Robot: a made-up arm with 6 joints. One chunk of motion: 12 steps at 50 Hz.
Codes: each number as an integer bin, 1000 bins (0 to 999) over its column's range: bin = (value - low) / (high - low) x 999, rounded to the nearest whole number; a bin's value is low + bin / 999 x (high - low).
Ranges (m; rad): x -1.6..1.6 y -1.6..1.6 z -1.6..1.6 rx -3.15..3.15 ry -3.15..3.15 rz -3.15..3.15
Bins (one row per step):
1: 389 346 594 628 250 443
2: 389 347 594 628 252 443
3: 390 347 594 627 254 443
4: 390 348 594 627 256 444
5: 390 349 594 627 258 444
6: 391 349 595 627 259 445
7: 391 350 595 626 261 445
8: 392 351 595 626 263 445
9: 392 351 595 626 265 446
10: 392 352 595 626 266 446
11: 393 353 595 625 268 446
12: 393 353 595 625 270 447
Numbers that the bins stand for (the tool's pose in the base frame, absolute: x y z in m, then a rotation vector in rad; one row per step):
1: -0.3540 -0.4917 0.3027 0.8104 -1.5734 -0.3563
2: -0.3540 -0.4885 0.3027 0.8104 -1.5608 -0.3563
3: -0.3508 -0.4885 0.3027 0.8041 -1.5482 -0.3563
4: -0.3508 -0.4853 0.3027 0.8041 -1.5356 -0.3500
5: -0.3508 -0.4821 0.3027 0.8041 -1.5230 -0.3500
6: -0.3475 -0.4821 0.3059 0.8041 -1.5167 -0.3437
7: -0.3475 -0.4789 0.3059 0.7977 -1.5041 -0.3437
8: -0.3443 -0.4757 0.3059 0.7977 -1.4914 -0.3437
9: -0.3443 -0.4757 0.3059 0.7977 -1.4788 -0.3374
10: -0.3443 -0.4725 0.3059 0.7977 -1.4725 -0.3374
11: -0.3411 -0.4693 0.3059 0.7914 -1.4599 -0.3374
12: -0.3411 -0.4693 0.3059 0.7914 -1.4473 -0.3311

